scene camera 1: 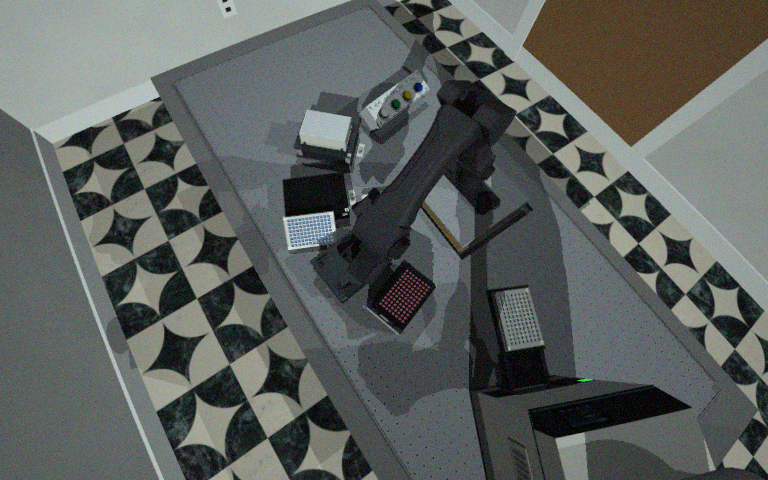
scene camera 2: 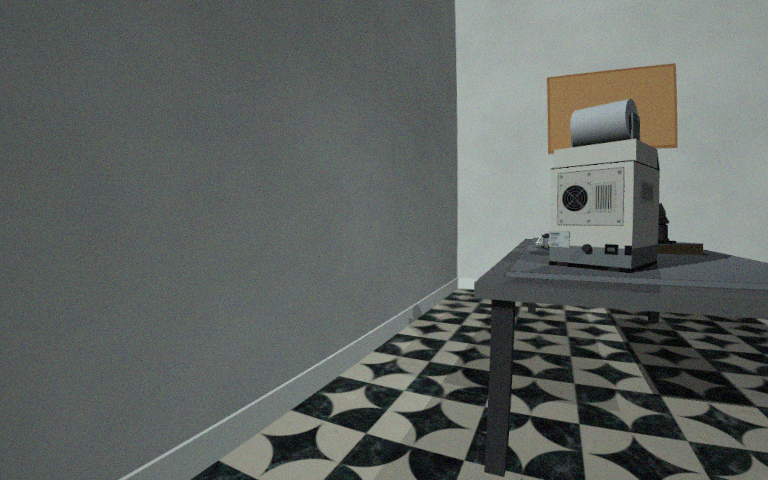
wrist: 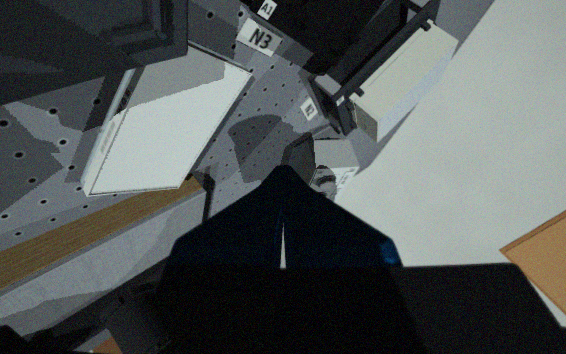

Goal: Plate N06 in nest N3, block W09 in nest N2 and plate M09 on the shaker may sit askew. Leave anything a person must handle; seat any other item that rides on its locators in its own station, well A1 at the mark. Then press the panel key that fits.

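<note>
My gripper (wrist: 283,177) is shut and empty, its dark blue fingertips together in front of the key panel (scene camera 1: 394,106) (wrist: 325,181), which they partly hide in the wrist view. The gap to the panel is unclear. A white block (scene camera 1: 325,130) (wrist: 410,75) sits on the dark nest marked N2. A black top (scene camera 1: 316,195) lies beside it; label N3 (wrist: 260,37) is near a dark body in the wrist view. A blue-welled plate (scene camera 1: 309,230) adjoins the black top. A red-welled plate (scene camera 1: 404,297) sits turned on a base. Plate names are unreadable; seating is unclear.
A grey-white plate (scene camera 1: 517,318) sits before the large instrument (scene camera 1: 509,418) (scene camera 2: 591,212). A wood-edged frame (scene camera 1: 444,229) (wrist: 100,227) stands near the arm base. A white flat-topped thing (wrist: 165,135) is left of the fingers. A dark square body (scene camera 1: 341,278) lies under the arm.
</note>
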